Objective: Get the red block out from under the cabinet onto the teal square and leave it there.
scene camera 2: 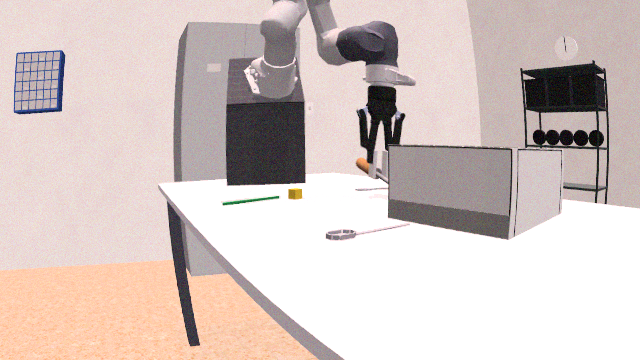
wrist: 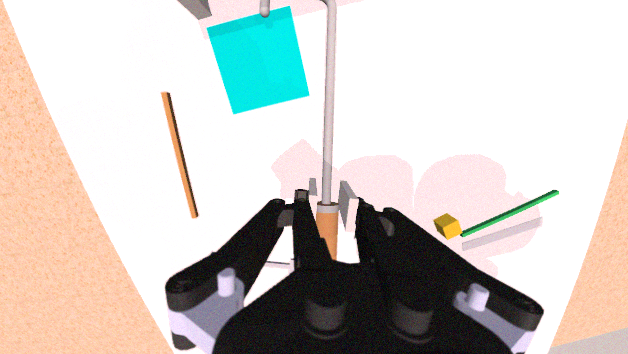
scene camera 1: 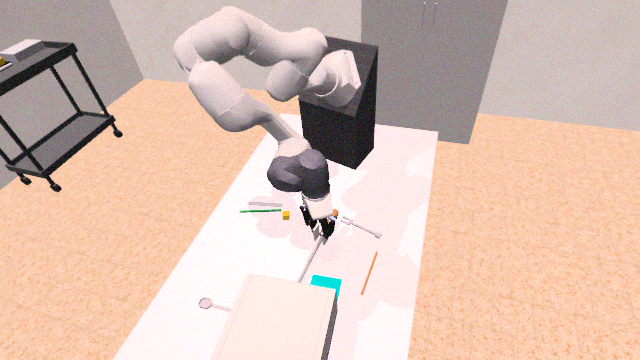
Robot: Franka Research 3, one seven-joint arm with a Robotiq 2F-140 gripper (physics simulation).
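Note:
My gripper (scene camera 1: 321, 232) (scene camera 2: 378, 164) (wrist: 326, 191) is shut on the orange handle of a hook tool (scene camera 1: 311, 260) (scene camera 2: 362, 164) (wrist: 328, 110), above the table. The tool's grey rod runs toward the cabinet (scene camera 1: 280, 320) (scene camera 2: 450, 185); in the wrist view its bent end turns left and its tip overlaps the far edge of the teal square (wrist: 265, 65). In scene camera 1 the teal square (scene camera 1: 326, 281) is partly hidden by the cabinet. The red block does not show in any view. The space under the cabinet is hidden.
A yellow cube (scene camera 1: 285, 215) (scene camera 2: 295, 194) (wrist: 447, 226) lies beside a green stick (scene camera 1: 260, 211) (scene camera 2: 250, 200) (wrist: 510, 213). A thin orange stick (scene camera 1: 369, 273) (wrist: 180, 155) and a grey forked tool (scene camera 1: 362, 227) lie on the other side. A ring-ended tool (scene camera 1: 220, 307) (scene camera 2: 380, 230) lies beside the cabinet.

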